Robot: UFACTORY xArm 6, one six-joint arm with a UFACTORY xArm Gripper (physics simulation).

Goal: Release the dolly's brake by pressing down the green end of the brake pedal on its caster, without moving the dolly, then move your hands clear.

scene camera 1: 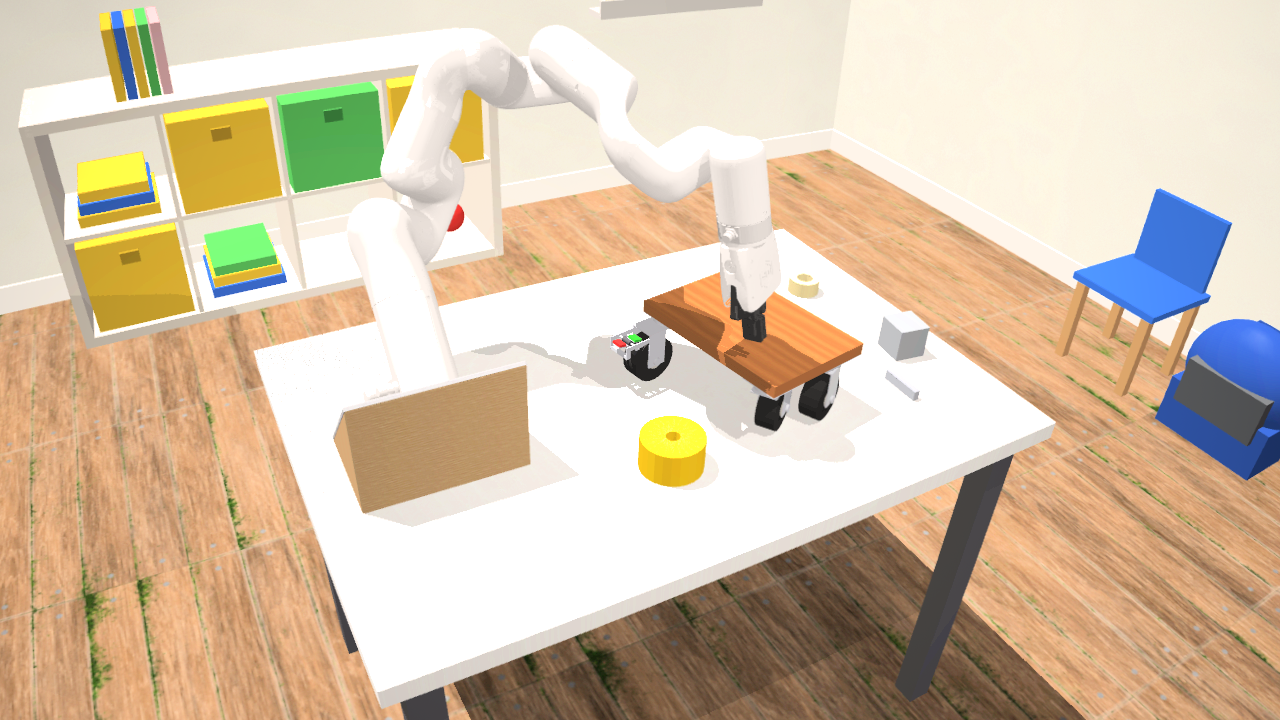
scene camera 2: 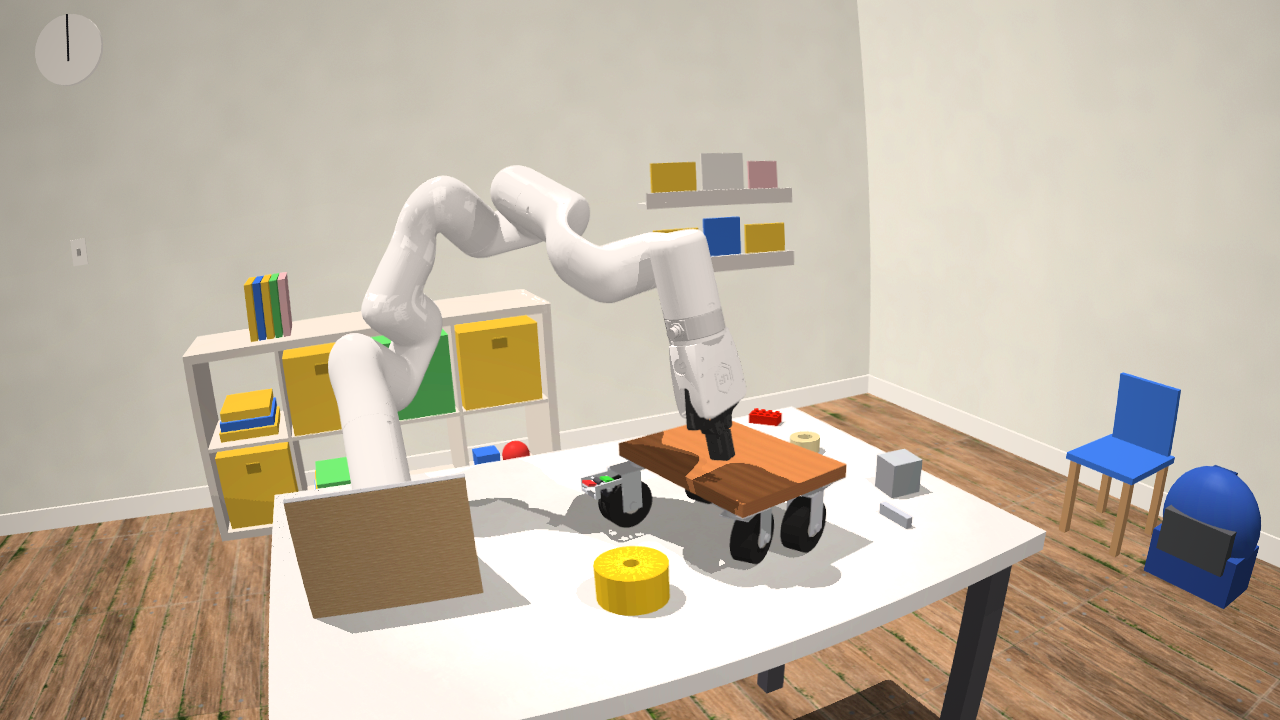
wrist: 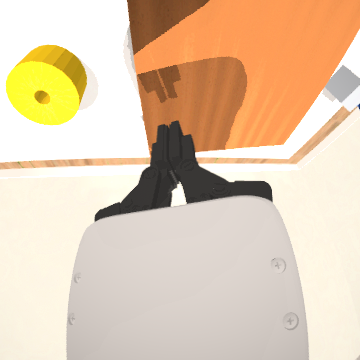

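Observation:
The dolly has an orange-brown wooden deck (scene camera 1: pixel 810 335) (scene camera 2: pixel 787 468) (wrist: pixel 285 55) and stands on black-wheeled casters on the white table. Its brake pedal sticks out from the caster (scene camera 1: pixel 647 360) (scene camera 2: pixel 624 506) at the deck's far-left end. The pedal's green end (scene camera 1: pixel 636 338) (scene camera 2: pixel 606 479) is nearer the wheel and its red end (scene camera 1: pixel 618 343) (scene camera 2: pixel 588 482) is farther out. The pedal's tilt is too small to tell; it does not show in the wrist view. My gripper (scene camera 1: pixel 754 338) (scene camera 2: pixel 721 456) (wrist: pixel 173 136) is shut and empty, its fingertips a little above the deck, away from the pedal.
A yellow cylinder (scene camera 1: pixel 671 461) (scene camera 2: pixel 631 589) (wrist: pixel 57 82) stands in front of the dolly. A brown panel (scene camera 1: pixel 438 438) (scene camera 2: pixel 384 550) stands by the arm's base. A grey cube (scene camera 1: pixel 902 338) (scene camera 2: pixel 897 474) (wrist: pixel 343 84) and grey bar (scene camera 1: pixel 902 385) (scene camera 2: pixel 895 514) lie right of the dolly.

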